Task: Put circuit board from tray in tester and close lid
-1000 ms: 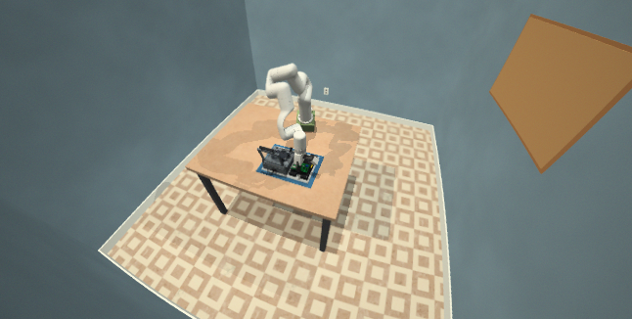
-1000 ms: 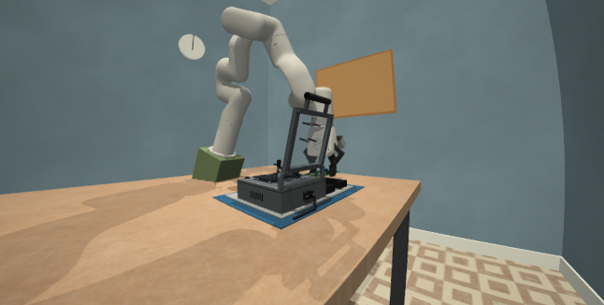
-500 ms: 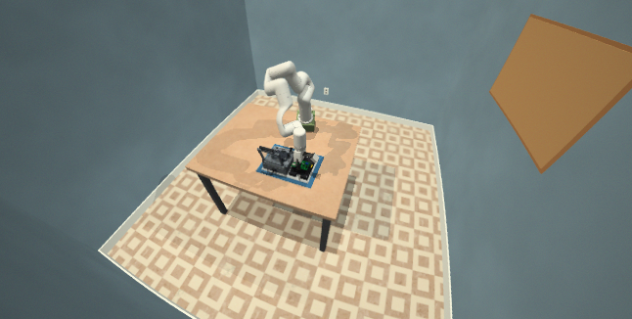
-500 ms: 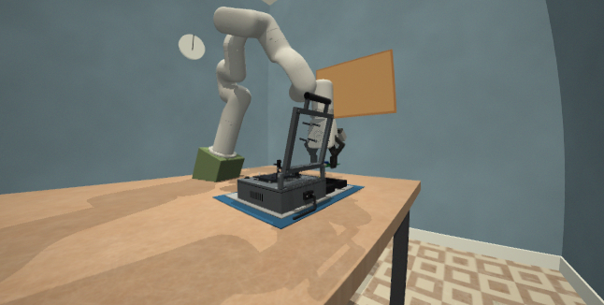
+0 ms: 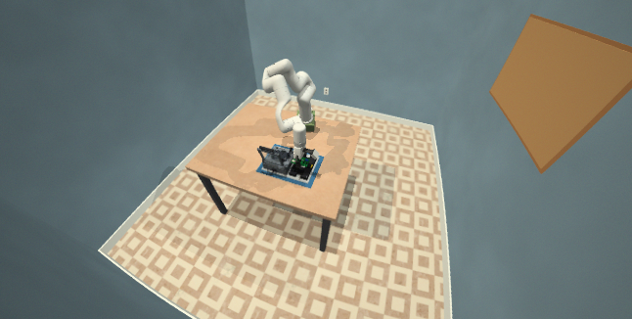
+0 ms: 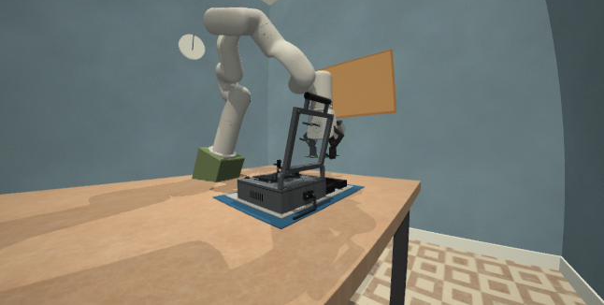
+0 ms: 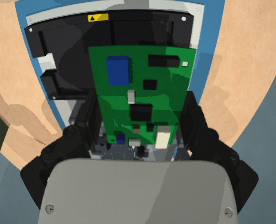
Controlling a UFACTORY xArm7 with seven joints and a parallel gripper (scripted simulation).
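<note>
Right now the green circuit board is right at my hand. The rest, counted from my hand: clear lid: 160 mm to the right, 110 mm ahead, 60 mm above; then grey tester: 130 mm to the right, 10 mm below, 10 mm ahead.
</note>
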